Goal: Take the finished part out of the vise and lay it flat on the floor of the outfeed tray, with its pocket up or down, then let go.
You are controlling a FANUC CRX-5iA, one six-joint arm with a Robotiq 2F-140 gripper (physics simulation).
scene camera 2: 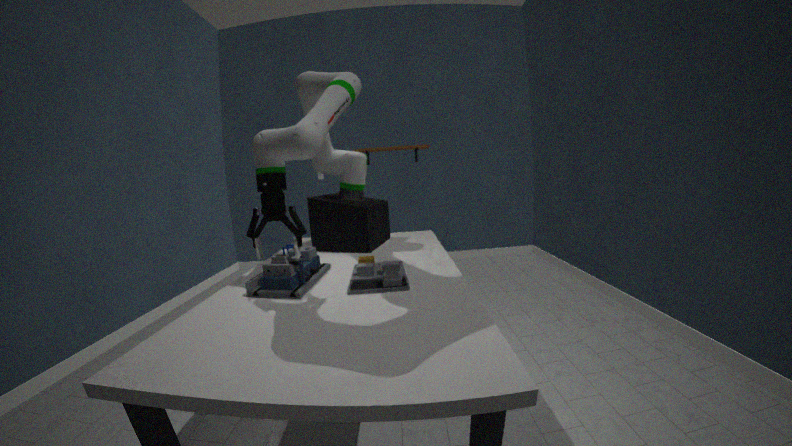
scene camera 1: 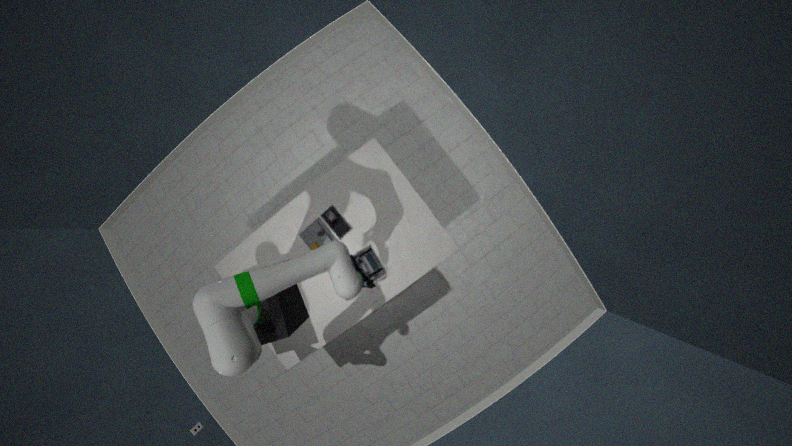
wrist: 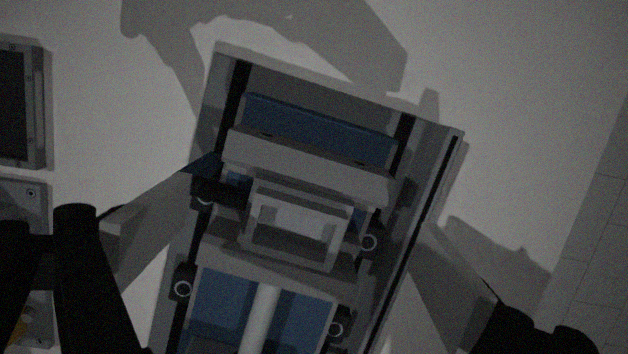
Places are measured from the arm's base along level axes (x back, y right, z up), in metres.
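Pixels of known places: gripper, fingertip midpoint: (scene camera 2: 279, 257) (scene camera 1: 364, 268) (wrist: 303, 223); arm's base at its link origin: (scene camera 2: 350, 200) (scene camera 1: 258, 310).
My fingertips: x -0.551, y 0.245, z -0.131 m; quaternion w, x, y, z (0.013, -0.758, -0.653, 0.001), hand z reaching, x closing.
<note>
For each thing: its top centre in the pictures, then the offset to it from my fingertips.
- finished part at its top centre: (wrist: 293, 234) (scene camera 2: 280, 255) dx +0.005, dy -0.005, dz +0.005 m
- grey vise at its top centre: (wrist: 269, 320) (scene camera 2: 289, 254) (scene camera 1: 353, 274) dx +0.072, dy -0.018, dz -0.011 m
- grey block at its top centre: (scene camera 2: 391, 273) (scene camera 1: 329, 216) dx -0.057, dy -0.362, dz -0.069 m
- grey plate at its top centre: (scene camera 2: 378, 269) (scene camera 1: 318, 237) dx +0.096, dy -0.331, dz -0.102 m
- yellow piece at its top centre: (scene camera 2: 366, 257) (scene camera 1: 314, 248) dx +0.146, dy -0.290, dz -0.066 m
The finished part (wrist: 296, 226), a light grey block with its pocket facing up, sits between the jaws of the blue and grey vise (scene camera 1: 370, 264) (scene camera 2: 279, 281) (wrist: 305, 160). My gripper (scene camera 2: 277, 254) (wrist: 303, 223) is open and empty, pointing down over the vise. In the wrist view its fingers stand wide on the left and right of the part, apart from it. In scene camera 2 the fingertips are low, about level with the vise's top. The outfeed tray (scene camera 1: 339, 226) (scene camera 2: 378, 289) (wrist: 36, 107), dark-floored with a low grey rim, lies beside the vise; a grey block (scene camera 2: 393, 273) shows there.
A grey plate (scene camera 1: 310, 232) (wrist: 37, 207) with small blocks and a yellow piece (scene camera 1: 314, 245) (scene camera 2: 366, 259) adjoins the tray. A black stop arm (wrist: 220, 192) with a blue bracket reaches toward the part's left side. The black robot pedestal (scene camera 1: 282, 313) (scene camera 2: 349, 224) stands behind.
</note>
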